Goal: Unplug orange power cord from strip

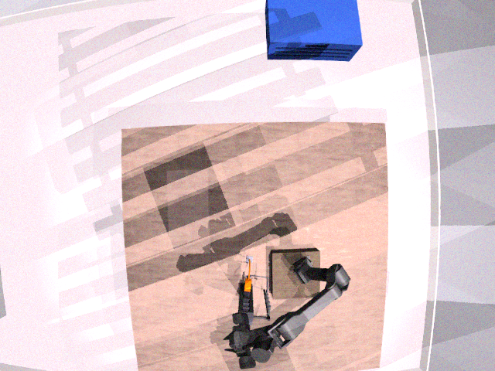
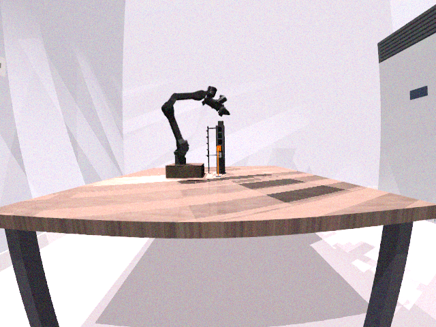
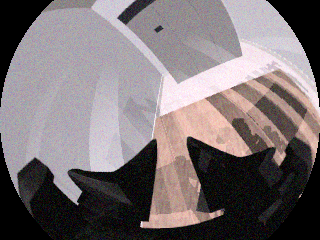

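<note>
My gripper tip is now 25 cm above the orange plug, 10 cm to the left of it and 10 cm past it.
</note>
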